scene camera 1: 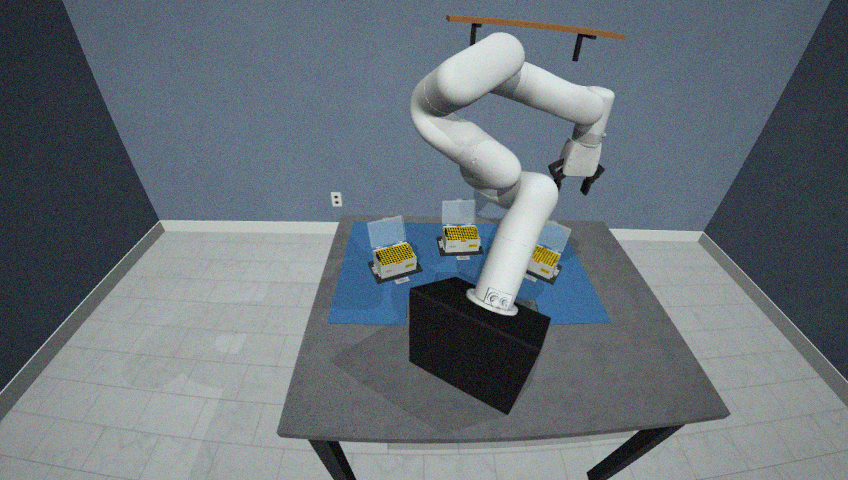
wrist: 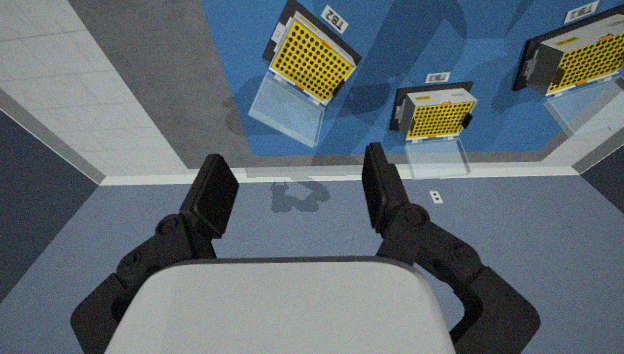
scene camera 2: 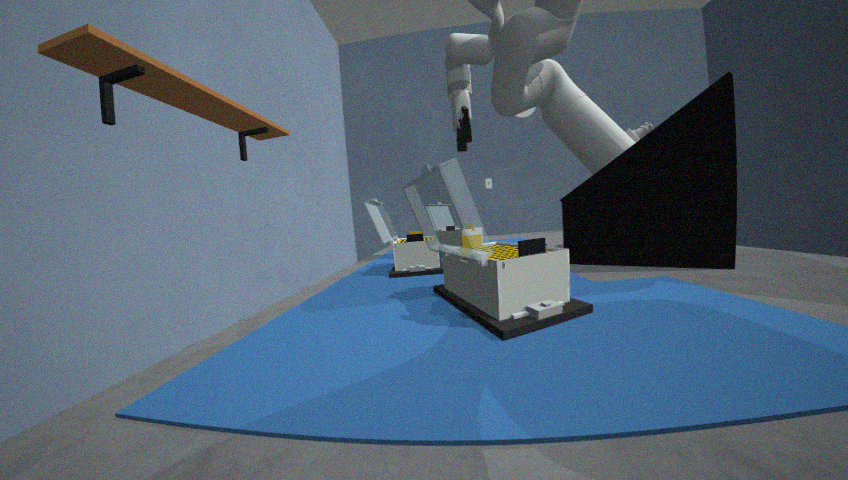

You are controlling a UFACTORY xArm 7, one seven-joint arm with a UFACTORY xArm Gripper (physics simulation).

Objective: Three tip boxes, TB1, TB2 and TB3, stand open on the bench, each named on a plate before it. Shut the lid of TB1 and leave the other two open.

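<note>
TB1 is the left box in scene camera 1, nearest in scene camera 2 and cut off at the wrist view's right edge; its plate is hard to read. Its clear lid stands open, leaning back. TB3 is at the back middle, lid open. TB2 is at the right, partly behind the arm, lid open. My gripper is open and empty, high above the right side, far from TB1.
The boxes stand on dark bases on a blue mat. The black arm mount stands at the front of the mat. A wooden shelf is on the back wall, above the bench.
</note>
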